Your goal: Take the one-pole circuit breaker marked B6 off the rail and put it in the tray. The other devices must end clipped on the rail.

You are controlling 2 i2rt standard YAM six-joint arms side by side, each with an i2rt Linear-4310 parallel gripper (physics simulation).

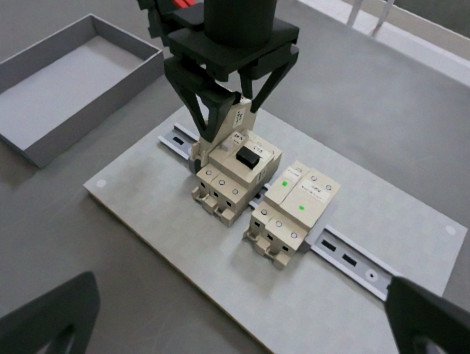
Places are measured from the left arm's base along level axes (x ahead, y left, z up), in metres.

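Where they show: left gripper, fingertip midpoint: (pixel 229 124); right gripper, fingertip midpoint: (pixel 241 288).
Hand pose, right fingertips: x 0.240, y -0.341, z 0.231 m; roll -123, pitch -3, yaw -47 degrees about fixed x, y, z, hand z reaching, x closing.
Things, the pixels of their top centre, and the offset from my right fingertips. "spot": a spot on its surface instead.
- rail, surface spot: (pixel 339 252) spot: 0.032 m right, 0.140 m ahead, 0.209 m down
- wider beige device, middle of its top: (pixel 246 156) 0.095 m left, 0.123 m ahead, 0.140 m down
- device group with green marks, middle of its top: (pixel 304 203) 0.023 m left, 0.129 m ahead, 0.154 m down
- grey tray, middle of its top: (pixel 63 69) 0.405 m left, 0.079 m ahead, 0.191 m down
- pale mounting board, surface spot: (pixel 200 265) spot: 0.066 m left, 0.027 m ahead, 0.211 m down
The breaker between my left gripper's fingers (pixel 239 117) is beige, with a small label too blurred to read for certain. It stands higher than its neighbours at the left end of the left device group; whether its foot is clear of the rail (pixel 339 252) is hidden. My left gripper (pixel 229 124) is shut on it from above. Beside it sits a wider beige device (pixel 247 170) with a black handle. Farther right, a device group with green marks (pixel 310 195) sits on the rail. My right gripper (pixel 241 288) is open, its fingers wide apart at the lower edge. The grey tray (pixel 100 115) is at upper left.
The rail runs diagonally across a pale mounting board (pixel 200 265) with a white dot near two corners. A narrow gap with bare rail separates the two device groups. The left arm's dark body (pixel 240 25) rises above the left group. The tray's near corner is left of the board.
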